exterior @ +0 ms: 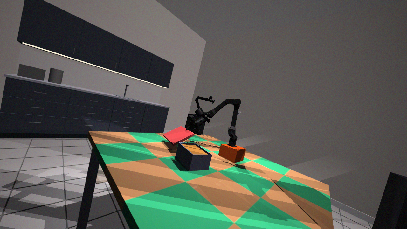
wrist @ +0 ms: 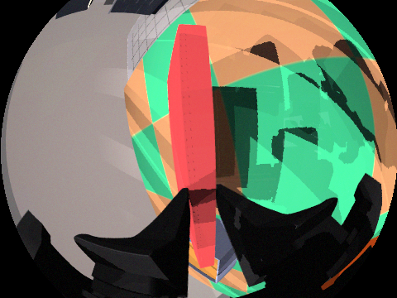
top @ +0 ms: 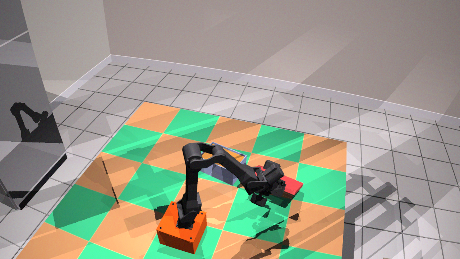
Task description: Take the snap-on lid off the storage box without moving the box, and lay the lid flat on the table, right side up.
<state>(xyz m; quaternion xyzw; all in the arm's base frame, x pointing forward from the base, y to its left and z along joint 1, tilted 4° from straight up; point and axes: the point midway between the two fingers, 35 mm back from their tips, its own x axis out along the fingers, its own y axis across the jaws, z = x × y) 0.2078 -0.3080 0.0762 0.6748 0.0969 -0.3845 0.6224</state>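
Right now my gripper tip is 70 mm short of the red lid, 30 mm to the left of it and 40 mm above it. The rest, counted from my gripper tip: storage box (180 mm ahead, 230 mm to the left, 90 mm below).
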